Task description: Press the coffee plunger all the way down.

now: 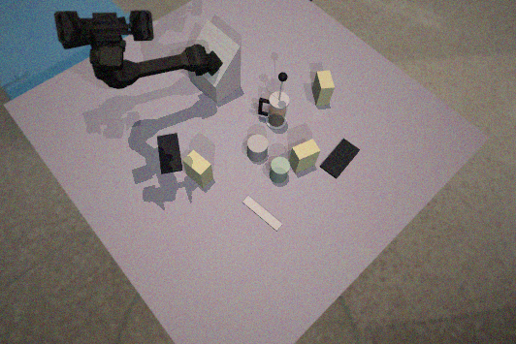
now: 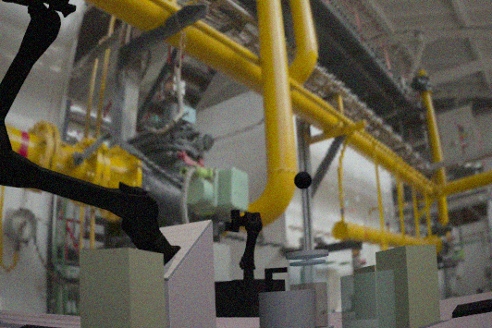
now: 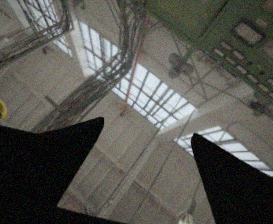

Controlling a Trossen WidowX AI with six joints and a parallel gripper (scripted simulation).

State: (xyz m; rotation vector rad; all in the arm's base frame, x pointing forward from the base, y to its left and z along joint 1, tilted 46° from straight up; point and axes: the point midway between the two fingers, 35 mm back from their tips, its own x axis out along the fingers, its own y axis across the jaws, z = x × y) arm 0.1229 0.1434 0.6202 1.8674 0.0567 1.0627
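Now: the coffee press 560 mm below my gripper tip, 440 mm to the left of it and 30 mm ahead of it. From my gripper tip the other things lie so: pale green cylinder 650 mm below, 320 mm to the left, 220 mm ahead; then white strip 680 mm below, 300 mm ahead, 190 mm to the left; then grey cylinder 650 mm below, 310 mm to the left, 110 mm ahead.
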